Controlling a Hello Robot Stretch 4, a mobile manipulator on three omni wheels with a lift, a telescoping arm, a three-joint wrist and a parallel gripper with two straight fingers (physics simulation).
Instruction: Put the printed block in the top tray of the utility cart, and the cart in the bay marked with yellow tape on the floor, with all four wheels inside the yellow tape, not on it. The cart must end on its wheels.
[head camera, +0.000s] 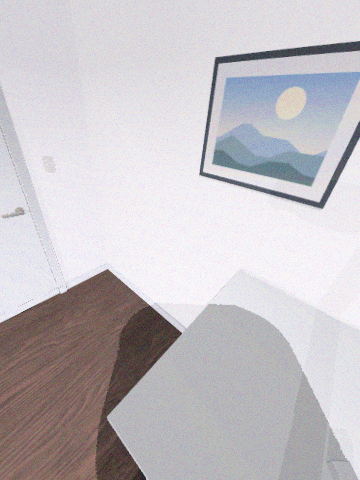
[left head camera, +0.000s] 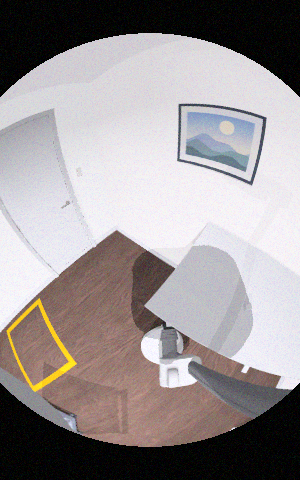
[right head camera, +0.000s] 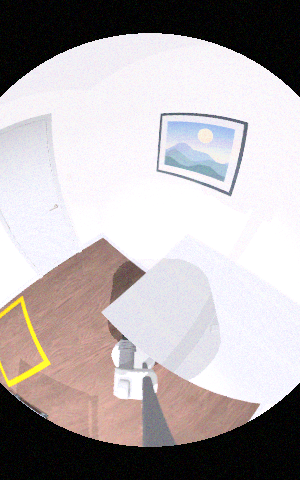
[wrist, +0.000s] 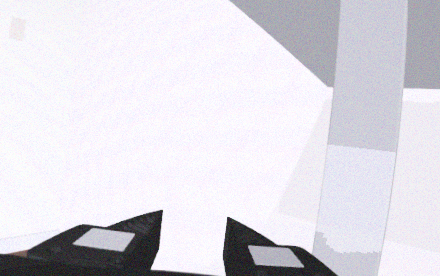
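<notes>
My gripper (wrist: 193, 232) is open with empty space between its fingers. It is below table-top height at the white table (head camera: 210, 380) (left head camera: 200, 285) (right head camera: 160, 305), whose underside and leg show in the wrist view; the table top hides the fingers in the head views. A small pale shape (head camera: 342, 469) (left head camera: 246, 306) (right head camera: 214, 328) on the table top looks like the printed block, too faint to be sure. The yellow tape bay (left head camera: 55, 376) (right head camera: 29, 374) lies on the floor at the left. A pale blue-grey sliver of the utility cart (left head camera: 71, 422) shows at the lower left.
The table's leg (wrist: 367, 115) stands at the right of my fingers. The table's near left corner juts out over the wrist in the head views. A door (head camera: 12, 260) (left head camera: 35, 190) (right head camera: 25, 190) is at the left. A framed picture (head camera: 250, 150) (left head camera: 215, 145) hangs on the wall.
</notes>
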